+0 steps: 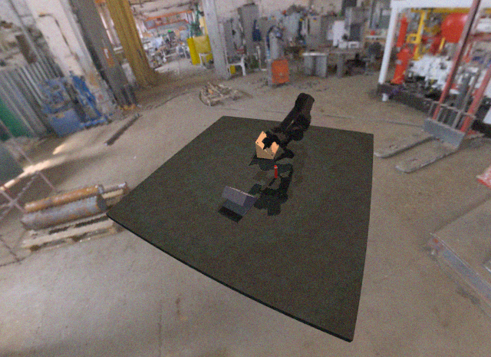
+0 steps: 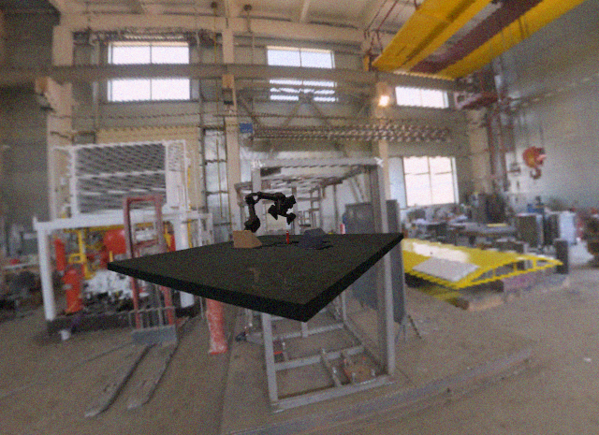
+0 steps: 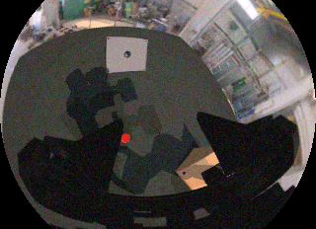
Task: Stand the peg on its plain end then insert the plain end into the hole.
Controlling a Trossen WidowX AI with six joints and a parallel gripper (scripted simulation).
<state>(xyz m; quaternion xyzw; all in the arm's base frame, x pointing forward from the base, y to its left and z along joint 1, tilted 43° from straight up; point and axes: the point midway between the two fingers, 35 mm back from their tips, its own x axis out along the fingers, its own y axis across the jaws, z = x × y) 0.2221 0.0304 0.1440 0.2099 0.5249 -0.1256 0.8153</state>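
Now: gripper tip 9 cm above the red peg and 4 cm to the right of it. The rest, counted from my gripper tip: grey sloped panel 23 cm ahead, 10 cm below, 8 cm to the right.
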